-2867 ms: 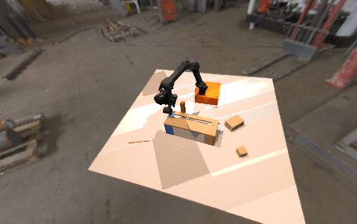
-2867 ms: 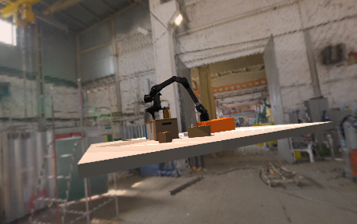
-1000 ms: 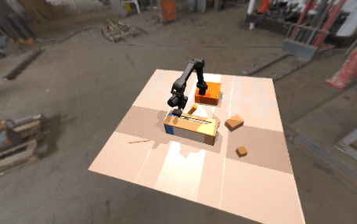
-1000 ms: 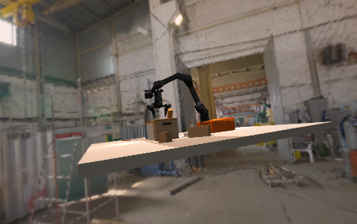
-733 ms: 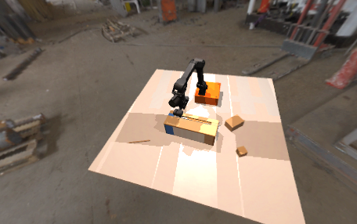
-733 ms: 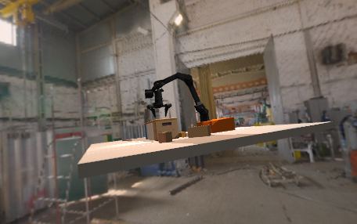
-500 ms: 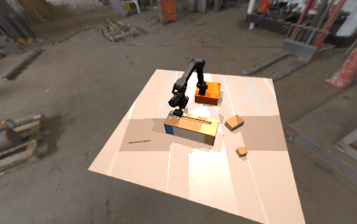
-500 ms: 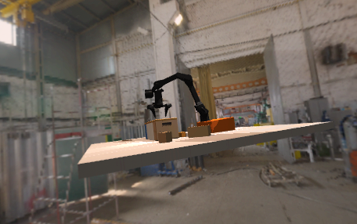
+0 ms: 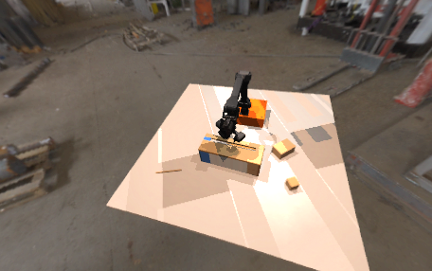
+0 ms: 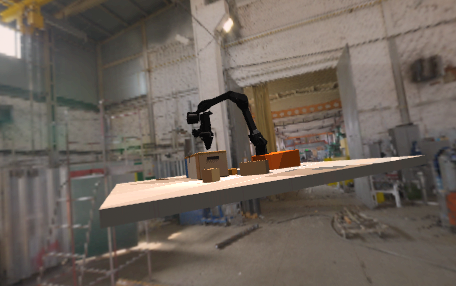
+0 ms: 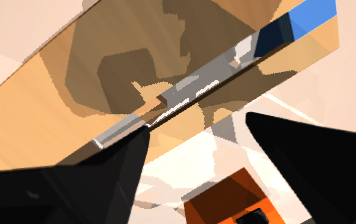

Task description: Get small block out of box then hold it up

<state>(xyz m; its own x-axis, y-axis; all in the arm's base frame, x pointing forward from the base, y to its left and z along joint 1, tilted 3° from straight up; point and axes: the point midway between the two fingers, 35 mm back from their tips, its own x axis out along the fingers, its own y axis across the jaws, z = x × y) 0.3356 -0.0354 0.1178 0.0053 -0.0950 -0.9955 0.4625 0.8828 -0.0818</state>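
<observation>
Right now the clear-fronted box is 1 cm ahead of my gripper tip, 3 cm to the left of it and 9 cm below it. Round my gripper tip: brown block (2 cm ahead, 4 cm to the left, 7 cm below); then thin stick (23 cm ahead, 35 cm to the right, 15 cm below); then brown cube (14 cm ahead, 39 cm to the left, 13 cm below).
</observation>
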